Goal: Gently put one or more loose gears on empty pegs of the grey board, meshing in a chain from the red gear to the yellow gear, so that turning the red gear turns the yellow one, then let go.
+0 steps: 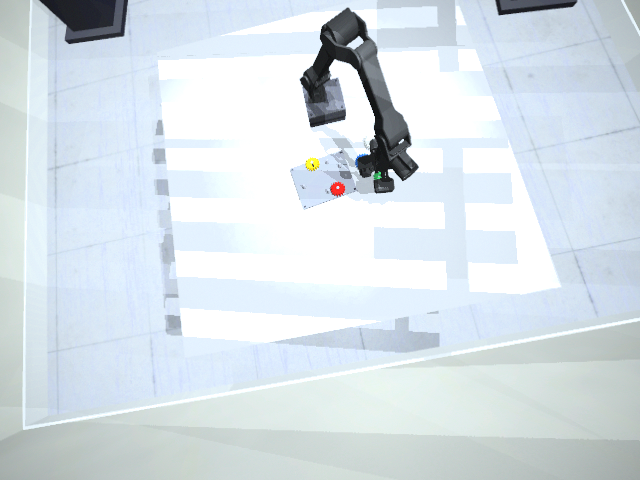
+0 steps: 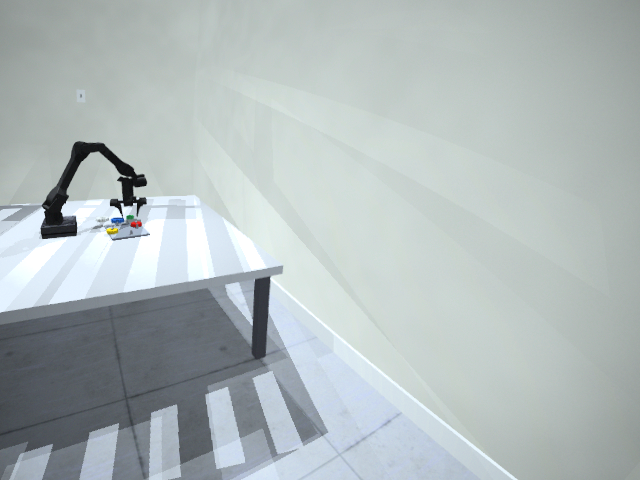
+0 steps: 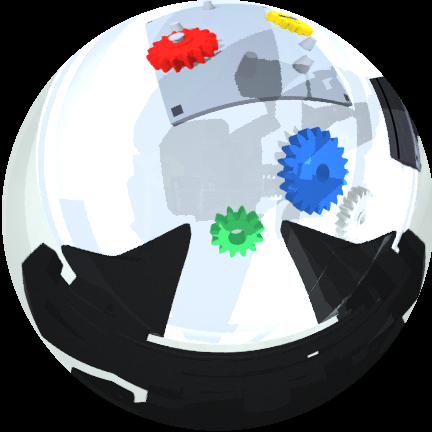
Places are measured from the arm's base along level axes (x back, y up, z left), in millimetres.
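Pixels of known places: gripper, fingertip midpoint: (image 1: 377,176) (image 2: 130,217) (image 3: 236,227); arm's base at its link origin: (image 1: 316,95) (image 2: 54,223).
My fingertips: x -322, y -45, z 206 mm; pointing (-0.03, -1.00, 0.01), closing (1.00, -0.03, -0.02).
Note:
For each thing: its top centre in the pictures, then the offset to it from my fingertips. Level surfaces: height alone.
- grey board at its top centre: (image 1: 322,175) (image 2: 124,225) dz -203, dx +12, dy +20 mm
- red gear at its top centre: (image 3: 177,39) (image 1: 337,188) dz -148, dx -38, dy +14 mm
- yellow gear at its top centre: (image 1: 312,162) (image 2: 112,228) dz -238, dx +68, dy +15 mm
- small green gear at its top centre: (image 3: 237,237) (image 1: 379,175) (image 2: 129,215) dz +5, dx +0, dy +6 mm
- larger blue gear at its top centre: (image 3: 322,172) (image 2: 117,218) dz -45, dx +61, dy +6 mm
- white gear at its top centre: (image 3: 362,218) (image 1: 372,140) (image 2: 102,217) dz -8, dx +141, dy +6 mm
- white table at its surface level: dy -11 mm
The grey board (image 1: 315,193) (image 3: 200,100) lies on the table, with the red gear (image 1: 337,189) (image 2: 136,224) (image 3: 182,49) and the yellow gear (image 1: 312,164) (image 2: 112,230) (image 3: 289,23) on its pegs. Bare pegs stand on the board. The small green gear (image 1: 377,176) (image 2: 130,217) (image 3: 237,231) lies loose beside the board. The larger blue gear (image 1: 360,160) (image 2: 117,220) (image 3: 314,171) and a white gear (image 2: 102,220) (image 3: 354,214) lie loose near it. My gripper (image 2: 130,215) (image 3: 236,227) is open and points down over the green gear, which shows between the fingertips without being gripped.
The arm's base (image 1: 325,105) (image 2: 58,227) stands on the white table (image 2: 170,276) behind the board. The blue gear lies close to one finger, on the side toward the base. The arm's shadow falls over part of the board.

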